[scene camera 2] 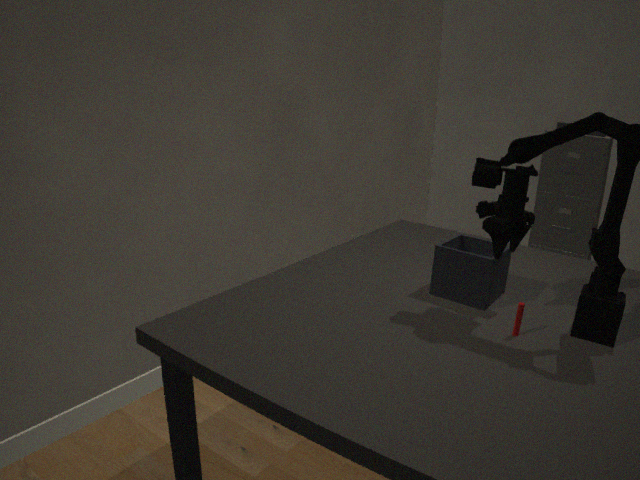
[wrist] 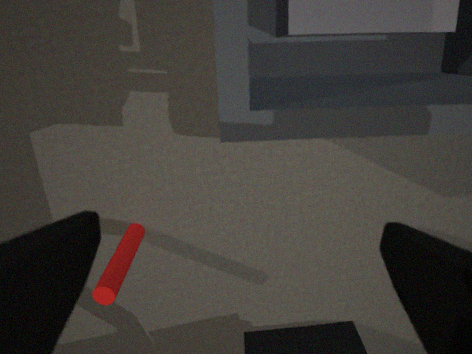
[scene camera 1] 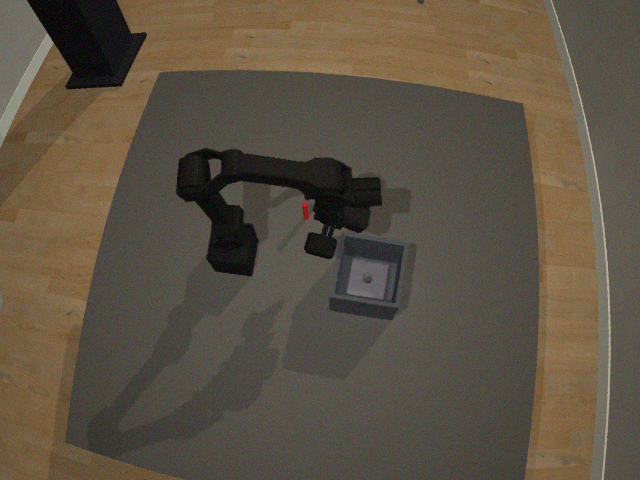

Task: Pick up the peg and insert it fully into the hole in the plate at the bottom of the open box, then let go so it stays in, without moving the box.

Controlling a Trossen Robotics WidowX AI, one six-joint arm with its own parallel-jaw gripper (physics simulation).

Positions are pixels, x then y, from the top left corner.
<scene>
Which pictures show the blue-grey box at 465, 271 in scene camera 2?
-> Scene camera 2, the wrist view and scene camera 1: all of them.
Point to a red peg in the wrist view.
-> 107, 288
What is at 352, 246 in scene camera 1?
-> A blue-grey box.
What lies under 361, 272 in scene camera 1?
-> A pale plate.
</scene>
